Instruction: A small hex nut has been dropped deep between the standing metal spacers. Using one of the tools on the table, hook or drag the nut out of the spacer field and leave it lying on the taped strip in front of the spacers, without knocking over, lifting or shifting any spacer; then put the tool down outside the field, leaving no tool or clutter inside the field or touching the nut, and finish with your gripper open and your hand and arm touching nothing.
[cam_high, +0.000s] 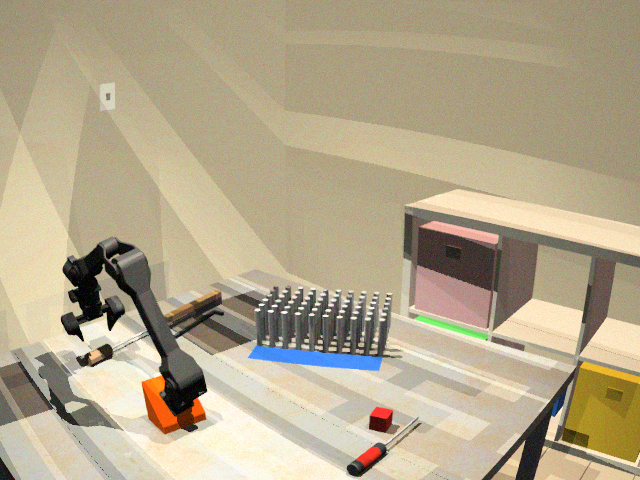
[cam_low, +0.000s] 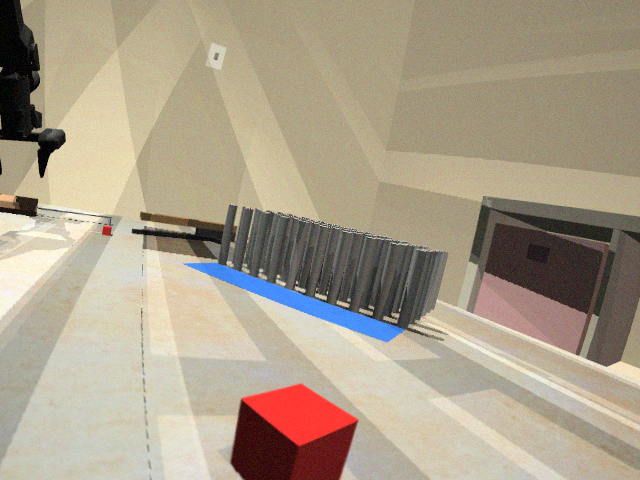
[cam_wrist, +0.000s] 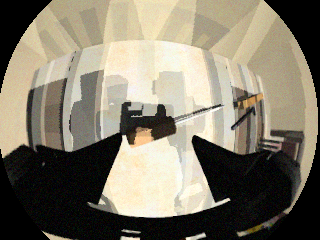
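The hook tool is 100 mm ahead of my gripper tip, 20 mm to the left of it and 70 mm below it. From my gripper tip the other things lie so: blue taped strip 460 mm ahead, 410 mm to the right, 80 mm below; tiny red cube 200 mm ahead, 100 mm to the right, 70 mm below; hex nut 580 mm ahead, 300 mm to the right, 80 mm below.
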